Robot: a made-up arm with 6 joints.
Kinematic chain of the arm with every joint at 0, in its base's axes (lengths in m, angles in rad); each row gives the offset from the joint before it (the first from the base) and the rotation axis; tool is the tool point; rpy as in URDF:
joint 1: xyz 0 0 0.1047 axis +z
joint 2: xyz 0 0 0 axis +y
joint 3: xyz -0.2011 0 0.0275 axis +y
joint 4: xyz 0.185 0 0.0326 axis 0.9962 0 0.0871
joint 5: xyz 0 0 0 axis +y
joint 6: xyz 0.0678 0 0.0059 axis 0.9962 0 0.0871
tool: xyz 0 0 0 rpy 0 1.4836 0
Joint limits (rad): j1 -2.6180..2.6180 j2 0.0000..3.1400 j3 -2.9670..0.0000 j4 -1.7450..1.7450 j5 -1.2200..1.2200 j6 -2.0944..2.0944
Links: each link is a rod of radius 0.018 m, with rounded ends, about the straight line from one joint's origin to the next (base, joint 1, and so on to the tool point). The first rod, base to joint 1, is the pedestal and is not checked.
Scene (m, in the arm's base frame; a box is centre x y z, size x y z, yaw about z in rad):
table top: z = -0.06
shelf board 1: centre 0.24 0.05 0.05 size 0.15 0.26 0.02 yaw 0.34
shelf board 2: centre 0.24 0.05 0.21 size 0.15 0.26 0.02 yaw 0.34
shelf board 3: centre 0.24 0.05 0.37 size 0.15 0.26 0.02 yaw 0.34
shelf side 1: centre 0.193 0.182 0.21 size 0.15 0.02 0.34 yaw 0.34
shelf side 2: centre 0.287 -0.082 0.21 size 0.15 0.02 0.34 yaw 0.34
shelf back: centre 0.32 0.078 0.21 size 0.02 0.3 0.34 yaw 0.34
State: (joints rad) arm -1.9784 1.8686 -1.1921 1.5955 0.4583 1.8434
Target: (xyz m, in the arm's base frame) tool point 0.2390 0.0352 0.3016
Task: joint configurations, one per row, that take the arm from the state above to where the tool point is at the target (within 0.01 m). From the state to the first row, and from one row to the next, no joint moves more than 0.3 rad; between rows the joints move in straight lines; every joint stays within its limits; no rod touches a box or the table.
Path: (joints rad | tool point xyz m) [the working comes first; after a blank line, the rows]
Joints at the target: -0.0727 1.4583 -1.2685 1.5960 0.8803 1.8434
Straight joint move there: touches shelf side 2.

1: -1.7061 1.6247 -1.1030 1.5619 0.5121 1.8434 | -0.0032 -0.2707 0.2149
2: -1.4337 1.3808 -1.0139 1.5284 0.5658 1.8434 | 0.0673 -0.2211 0.2541
3: -1.1614 1.1368 -0.9247 1.4948 0.6196 1.8434 | 0.1089 -0.1519 0.2818
4: -0.8891 0.8929 -0.8356 1.4612 0.6733 1.8434 | 0.1179 -0.0784 0.2975
5: -0.6167 0.6490 -0.7465 1.4277 0.7271 1.8434 | 0.0981 -0.0146 0.3016
6: -0.4354 0.9187 -0.9205 1.4838 0.7781 1.8434 | 0.1410 -0.0131 0.3143
7: -0.2540 1.1885 -1.0945 1.5399 0.8292 1.8434 | 0.1904 0.0024 0.3148
8: -0.0727 1.4583 -1.2685 1.5960 0.8803 1.8434 | 0.2390 0.0352 0.3016

